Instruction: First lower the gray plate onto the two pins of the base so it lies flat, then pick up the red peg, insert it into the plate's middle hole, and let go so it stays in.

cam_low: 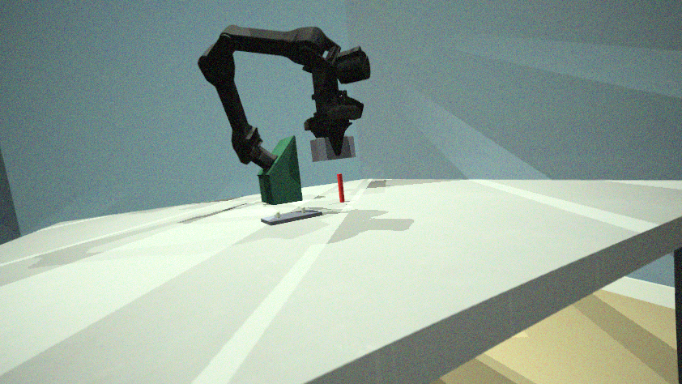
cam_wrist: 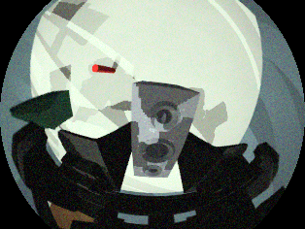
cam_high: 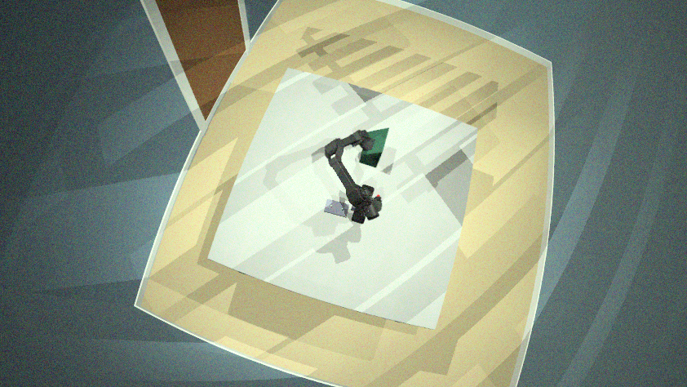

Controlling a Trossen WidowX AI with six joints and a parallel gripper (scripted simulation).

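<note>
Now: gripper tip 120 mm to the left of the base and 120 mm above it. Also, from my gripper tip: gray plate 30 mm above; red peg 120 mm behind, 90 mm below, 60 mm to the left.
</note>
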